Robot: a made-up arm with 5 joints.
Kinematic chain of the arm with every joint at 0, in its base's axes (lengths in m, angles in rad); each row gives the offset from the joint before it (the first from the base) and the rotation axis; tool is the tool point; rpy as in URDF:
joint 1: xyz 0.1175 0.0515 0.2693 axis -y
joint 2: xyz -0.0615 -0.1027 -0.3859 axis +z
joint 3: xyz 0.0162 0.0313 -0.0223 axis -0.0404 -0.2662 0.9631
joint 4: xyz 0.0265 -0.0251 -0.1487 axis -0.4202 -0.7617 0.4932
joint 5: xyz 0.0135 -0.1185 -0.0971 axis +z
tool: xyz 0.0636 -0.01 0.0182 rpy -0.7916 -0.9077 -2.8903
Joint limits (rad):
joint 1: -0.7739..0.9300
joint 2: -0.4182..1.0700
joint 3: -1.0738..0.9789
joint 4: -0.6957..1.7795
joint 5: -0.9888..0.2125
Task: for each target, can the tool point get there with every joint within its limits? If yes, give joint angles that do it. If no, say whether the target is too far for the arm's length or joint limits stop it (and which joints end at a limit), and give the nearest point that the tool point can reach.
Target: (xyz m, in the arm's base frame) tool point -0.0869 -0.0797 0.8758
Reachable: no: joint limits stop it (at a limit: joint 1, joint 2, joint 3, joint 4) | nearest point -0.2119 0.0963 0.0759 | short by 0.829 m
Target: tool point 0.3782 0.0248 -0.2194
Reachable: yes | joints 0.1685 0.1358 0.7621 0.5261 0.0919
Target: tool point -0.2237 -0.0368 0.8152
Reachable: no: joint limits stop it (at a limit: joint 1, joint 2, joint 3, joint 4) | nearest point -0.2206 0.0937 0.0760 | short by 0.751 m
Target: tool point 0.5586 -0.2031 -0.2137
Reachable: yes | joints 0.6787 -0.0641 0.1868 -0.2209 -0.6840
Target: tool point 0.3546 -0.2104 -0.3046
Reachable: yes | joints 0.3238 0.1457 -0.1754 0.1776 -0.6910
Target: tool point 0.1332 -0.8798 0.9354
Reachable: no: too far | nearest point 0.5229 -0.1632 0.1070 | short by 1.163 m
